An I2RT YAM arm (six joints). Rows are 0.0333 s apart.
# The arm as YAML. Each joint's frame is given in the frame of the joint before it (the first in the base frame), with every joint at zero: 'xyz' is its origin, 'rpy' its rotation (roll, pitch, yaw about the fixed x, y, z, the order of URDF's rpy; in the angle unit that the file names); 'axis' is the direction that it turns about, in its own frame. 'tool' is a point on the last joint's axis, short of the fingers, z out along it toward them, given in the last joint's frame.
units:
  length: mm
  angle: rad
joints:
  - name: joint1
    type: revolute
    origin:
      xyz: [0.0, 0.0, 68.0]
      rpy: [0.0, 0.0, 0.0]
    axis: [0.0, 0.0, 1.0]
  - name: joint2
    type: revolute
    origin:
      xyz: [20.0, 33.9, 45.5]
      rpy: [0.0, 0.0, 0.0]
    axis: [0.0, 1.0, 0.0]
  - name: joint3
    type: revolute
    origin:
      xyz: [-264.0, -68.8, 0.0]
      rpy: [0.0, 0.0, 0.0]
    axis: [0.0, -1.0, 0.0]
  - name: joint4
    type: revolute
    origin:
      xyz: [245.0, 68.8, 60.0]
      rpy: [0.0, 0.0, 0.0]
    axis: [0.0, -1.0, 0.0]
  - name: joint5
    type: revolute
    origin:
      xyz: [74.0, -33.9, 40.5]
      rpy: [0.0, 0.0, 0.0]
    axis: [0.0, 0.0, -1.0]
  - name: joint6
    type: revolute
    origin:
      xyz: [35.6, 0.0, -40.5]
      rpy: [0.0, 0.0, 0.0]
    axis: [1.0, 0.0, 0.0]
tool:
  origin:
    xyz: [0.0, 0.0, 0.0]
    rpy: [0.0, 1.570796, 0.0]
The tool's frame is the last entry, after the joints.
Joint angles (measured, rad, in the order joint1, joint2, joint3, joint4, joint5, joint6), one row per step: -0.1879 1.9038 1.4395 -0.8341 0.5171 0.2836; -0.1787 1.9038 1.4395 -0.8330 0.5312 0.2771; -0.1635 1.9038 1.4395 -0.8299 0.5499 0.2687; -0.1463 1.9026 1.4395 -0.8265 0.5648 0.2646; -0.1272 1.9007 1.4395 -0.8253 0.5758 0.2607; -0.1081 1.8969 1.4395 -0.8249 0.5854 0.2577; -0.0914 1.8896 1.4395 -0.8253 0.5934 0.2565; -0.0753 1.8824 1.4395 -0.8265 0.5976 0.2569; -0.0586 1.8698 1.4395 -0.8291 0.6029 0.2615; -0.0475 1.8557 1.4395 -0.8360 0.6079 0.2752; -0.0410 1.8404 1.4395 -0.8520 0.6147 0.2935; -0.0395 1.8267 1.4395 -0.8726 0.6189 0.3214; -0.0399 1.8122 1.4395 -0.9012 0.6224 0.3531
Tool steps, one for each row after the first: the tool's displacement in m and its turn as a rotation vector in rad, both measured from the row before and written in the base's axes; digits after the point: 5 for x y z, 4 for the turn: 0.00076 0.00298 0.00027 -0.0144 0.0049 0.0108; 0.00138 0.00505 0.00042 -0.0195 0.0046 0.0171; 0.00141 0.00595 0.00080 -0.0155 0.0000 0.0164; 0.00119 0.00685 0.00092 -0.0115 0.0006 0.0192; 0.00082 0.00694 0.00156 -0.0101 -0.0014 0.0188; 0.00014 0.00613 0.00277 -0.0085 -0.0054 0.0154; -0.00005 0.00601 0.00263 -0.0044 -0.0059 0.0145; -0.00085 0.00623 0.00453 -0.0047 -0.0123 0.0115; -0.00180 0.00413 0.00490 -0.0021 -0.0149 -0.0012; -0.00312 0.00237 0.00502 -0.0022 -0.0097 -0.0099; -0.00361 0.00058 0.00422 0.0027 -0.0094 -0.0214; -0.00462 -0.00006 0.00420 0.0042 -0.0045 -0.0261
